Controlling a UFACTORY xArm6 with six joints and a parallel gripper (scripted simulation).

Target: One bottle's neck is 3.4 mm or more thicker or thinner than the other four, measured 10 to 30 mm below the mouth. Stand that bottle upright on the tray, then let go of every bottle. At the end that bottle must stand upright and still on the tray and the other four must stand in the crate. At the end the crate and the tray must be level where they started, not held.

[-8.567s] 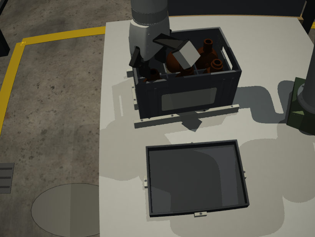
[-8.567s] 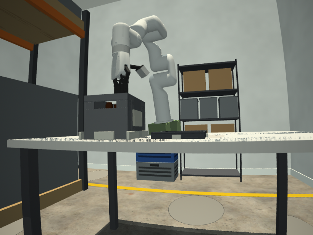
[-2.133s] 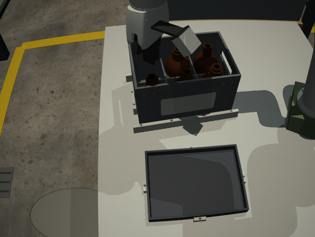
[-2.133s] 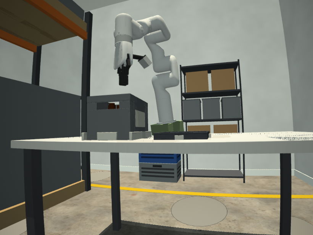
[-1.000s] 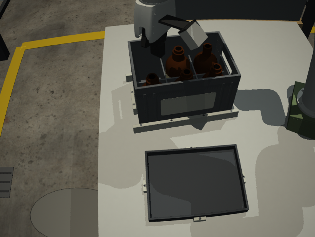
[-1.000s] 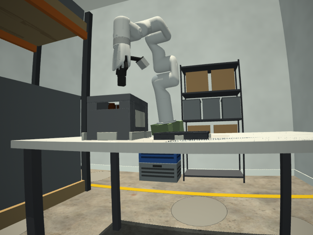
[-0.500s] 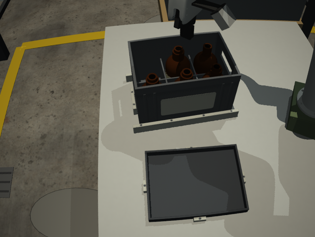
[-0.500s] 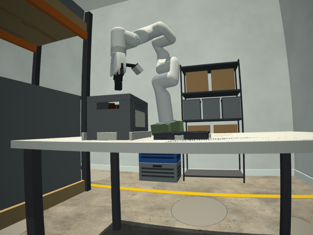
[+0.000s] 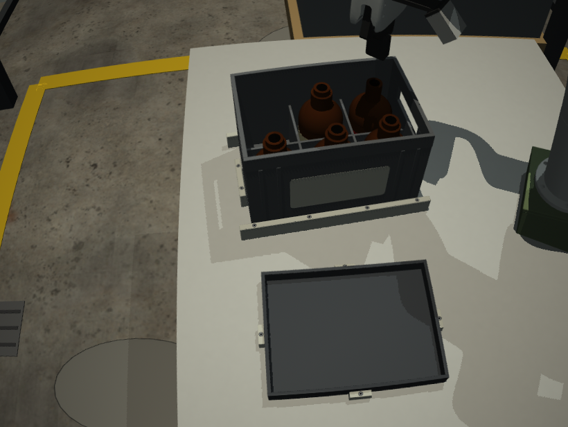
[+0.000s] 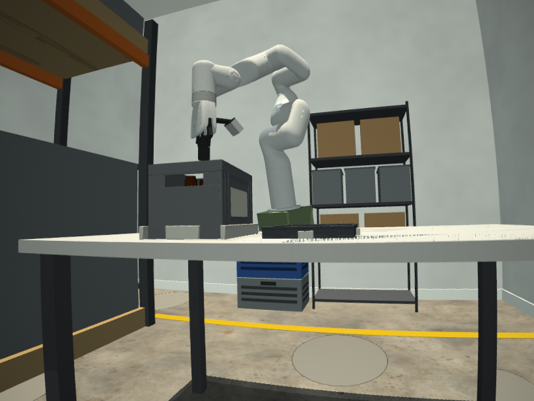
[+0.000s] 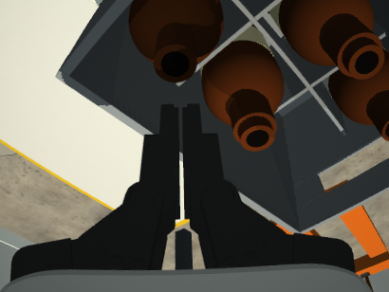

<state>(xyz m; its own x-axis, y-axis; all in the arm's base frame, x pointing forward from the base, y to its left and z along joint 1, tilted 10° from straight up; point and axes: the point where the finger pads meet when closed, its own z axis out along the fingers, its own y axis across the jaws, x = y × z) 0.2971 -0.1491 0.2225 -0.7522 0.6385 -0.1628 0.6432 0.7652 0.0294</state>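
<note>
The glass bottle is 150 mm below my hand. Also, from my hand: dark tray 340 mm to the left, 230 mm below, 80 mm ahead; dark crate 160 mm below, 80 mm ahead, 50 mm to the left.
</note>
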